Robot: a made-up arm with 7 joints.
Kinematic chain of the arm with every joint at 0, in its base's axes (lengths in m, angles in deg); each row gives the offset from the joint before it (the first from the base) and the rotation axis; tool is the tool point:
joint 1: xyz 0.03 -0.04 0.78 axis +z
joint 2: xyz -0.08 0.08 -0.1 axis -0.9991 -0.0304 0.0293
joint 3: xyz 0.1 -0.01 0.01 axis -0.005 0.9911 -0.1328
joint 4: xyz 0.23 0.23 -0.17 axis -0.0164 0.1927 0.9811
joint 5: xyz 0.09 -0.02 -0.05 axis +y
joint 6: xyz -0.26 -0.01 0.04 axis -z
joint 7: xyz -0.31 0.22 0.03 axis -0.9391 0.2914 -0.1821
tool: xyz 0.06 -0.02 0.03
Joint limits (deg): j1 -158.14..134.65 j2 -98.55..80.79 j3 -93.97..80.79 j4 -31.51..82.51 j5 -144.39..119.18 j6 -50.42..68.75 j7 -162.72..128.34
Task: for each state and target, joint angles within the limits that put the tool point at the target. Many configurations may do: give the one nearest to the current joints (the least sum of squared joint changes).
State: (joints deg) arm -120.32 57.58 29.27 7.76 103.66 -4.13 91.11
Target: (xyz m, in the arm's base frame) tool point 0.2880 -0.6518 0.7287
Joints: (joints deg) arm -115.75 36.90 11.64 0.69 85.48 -20.73 91.49
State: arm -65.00 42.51 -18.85 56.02 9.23 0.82 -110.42
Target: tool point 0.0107 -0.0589 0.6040
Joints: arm -59.85 32.97 -41.29 66.90 -4.26 11.37 -111.60
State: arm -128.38 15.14 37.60 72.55 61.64 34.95 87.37
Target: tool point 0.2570 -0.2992 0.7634
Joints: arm -122.43 10.32 33.63 80.10 45.46 32.86 88.11
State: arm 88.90 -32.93 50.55 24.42 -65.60 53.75 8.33
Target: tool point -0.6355 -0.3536 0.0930
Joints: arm 99.75 -15.46 47.60 5.82 -110.77 14.13 7.78
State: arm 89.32 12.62 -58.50 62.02 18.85 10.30 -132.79
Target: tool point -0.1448 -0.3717 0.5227
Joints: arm 124.47 34.83 -74.12 38.49 44.38 20.56 -132.78
